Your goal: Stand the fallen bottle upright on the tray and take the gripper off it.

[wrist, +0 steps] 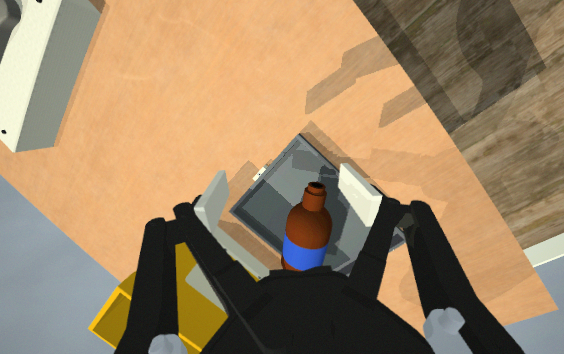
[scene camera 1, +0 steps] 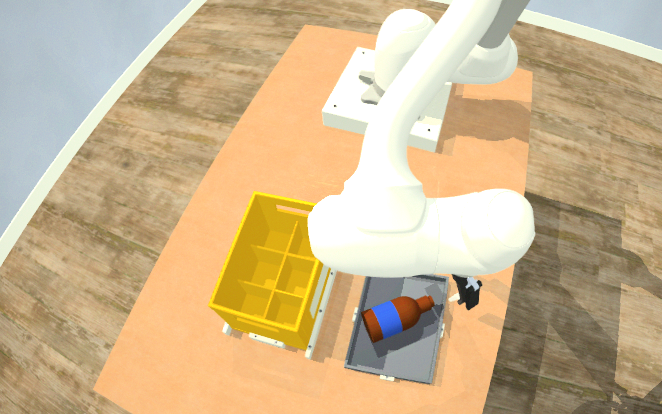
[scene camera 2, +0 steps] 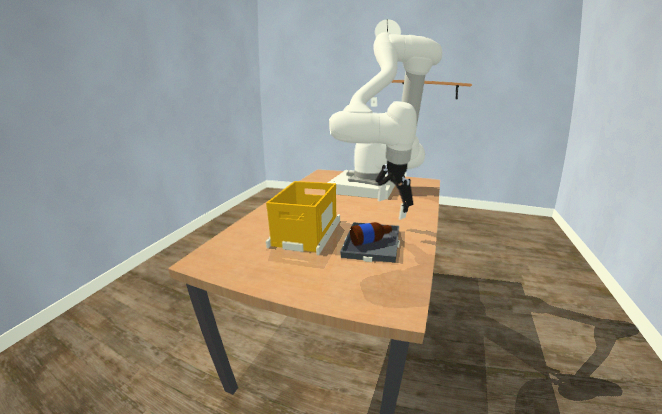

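Where they show: gripper, fingertip midpoint: [wrist: 284,178] [scene camera 2: 391,208]; arm's base, link origin: [scene camera 2: 367,179].
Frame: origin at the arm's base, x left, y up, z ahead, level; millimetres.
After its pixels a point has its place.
The brown bottle [scene camera 1: 387,320] {x 233, y 25, z 651 mm} [scene camera 2: 367,233] {x 248, y 7, z 668 mm} [wrist: 309,225] {x 268, y 22, z 596 mm} with a blue label lies on its side in the grey tray [scene camera 1: 410,362] {x 316, y -47, z 700 mm} [scene camera 2: 382,257] {x 330, y -36, z 737 mm} [wrist: 300,167] {x 289, y -47, z 532 mm}. Its neck points toward the tray's right side in scene camera 1. My gripper [scene camera 2: 392,202] {x 290, y 52, z 513 mm} [wrist: 284,178] {x 290, y 52, z 513 mm} is open and empty, tilted, above and behind the tray in scene camera 2. In the wrist view the bottle's neck shows between the two pale fingertips, farther off and nearer the right one; they do not touch it. In scene camera 1 the arm hides much of the gripper.
A yellow crate [scene camera 1: 295,337] {x 85, y 57, z 771 mm} [scene camera 2: 292,232] {x 9, y 17, z 788 mm} [wrist: 195,305] {x 64, y 85, z 600 mm} with compartments stands left of the tray in both scene views, with a white rail between them. The white robot base [scene camera 1: 345,117] {x -100, y 3, z 164 mm} [scene camera 2: 362,189] {x 27, y -10, z 151 mm} [wrist: 30,90] {x -8, y 5, z 153 mm} is at the back of the table [scene camera 1: 200,350] {x -125, y -52, z 892 mm} [scene camera 2: 250,260] {x -86, y -52, z 927 mm}. The table's right edge is near the tray.
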